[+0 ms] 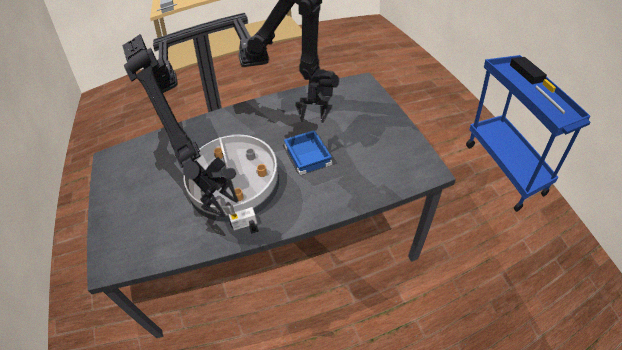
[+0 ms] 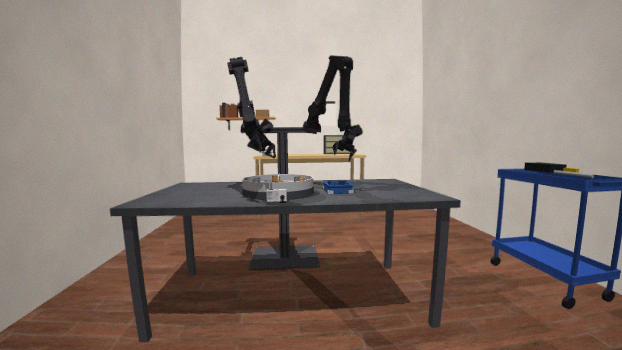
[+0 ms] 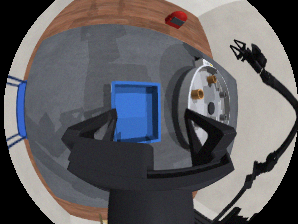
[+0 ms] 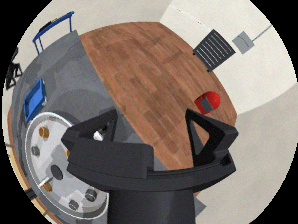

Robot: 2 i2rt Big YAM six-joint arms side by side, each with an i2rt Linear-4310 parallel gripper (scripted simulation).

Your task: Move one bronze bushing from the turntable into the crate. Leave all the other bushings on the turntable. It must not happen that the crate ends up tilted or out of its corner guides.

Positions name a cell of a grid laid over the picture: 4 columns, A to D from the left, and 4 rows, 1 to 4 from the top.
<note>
In view: the left gripper (image 3: C3), the right gripper (image 4: C3) and a blue crate (image 1: B2).
The blue crate shows as well in image 3 (image 3: B2).
</note>
